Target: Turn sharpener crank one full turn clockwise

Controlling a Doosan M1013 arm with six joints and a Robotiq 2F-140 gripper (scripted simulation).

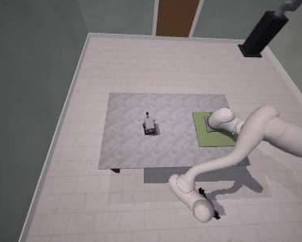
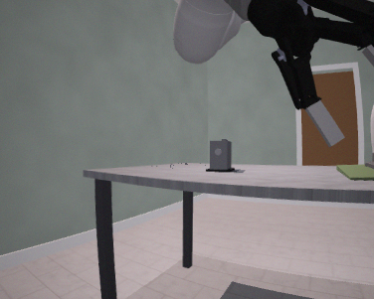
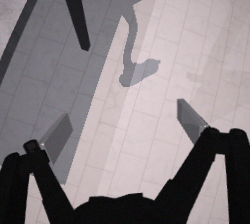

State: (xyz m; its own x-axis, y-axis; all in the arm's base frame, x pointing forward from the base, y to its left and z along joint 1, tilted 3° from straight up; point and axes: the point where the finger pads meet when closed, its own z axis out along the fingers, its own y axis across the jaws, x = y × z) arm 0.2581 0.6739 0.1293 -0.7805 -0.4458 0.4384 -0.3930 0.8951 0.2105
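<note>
My gripper is now 740 mm to the left of the sharpener crank and 450 mm short of it.
</note>
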